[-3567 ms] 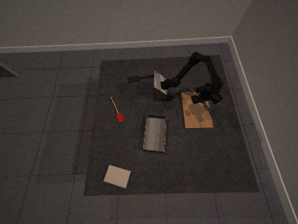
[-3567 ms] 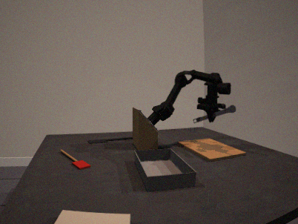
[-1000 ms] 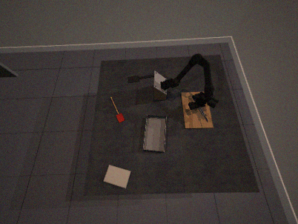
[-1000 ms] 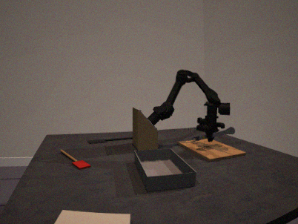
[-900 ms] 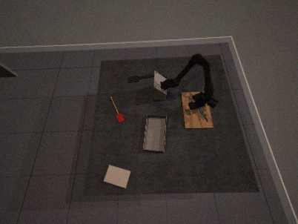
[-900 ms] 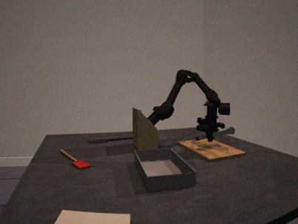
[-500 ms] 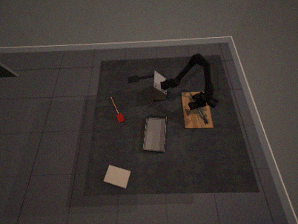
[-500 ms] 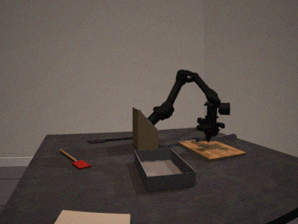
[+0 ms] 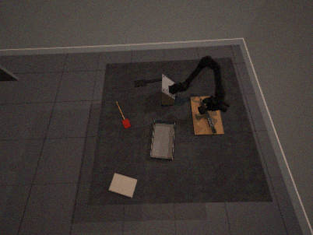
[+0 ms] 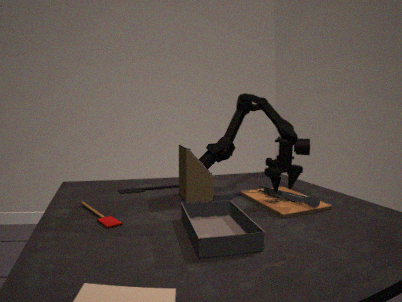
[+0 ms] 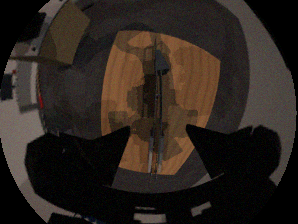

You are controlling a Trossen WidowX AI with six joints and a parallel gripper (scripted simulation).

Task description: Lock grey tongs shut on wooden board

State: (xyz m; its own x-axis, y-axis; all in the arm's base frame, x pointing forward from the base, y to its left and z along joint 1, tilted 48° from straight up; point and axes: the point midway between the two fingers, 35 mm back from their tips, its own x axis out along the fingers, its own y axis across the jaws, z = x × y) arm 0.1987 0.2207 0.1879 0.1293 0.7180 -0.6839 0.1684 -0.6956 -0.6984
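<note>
Now: gripper tip 4 cm above the wooden board and 1 cm short of it. From my gripper tip the other things lie so: dark spatula 48 cm to the right, 40 cm behind, 4 cm below; then roasting tin 40 cm to the right, 20 cm ahead, 2 cm below; then red spatula 73 cm to the right, 4 cm below, 4 cm behind.
</note>
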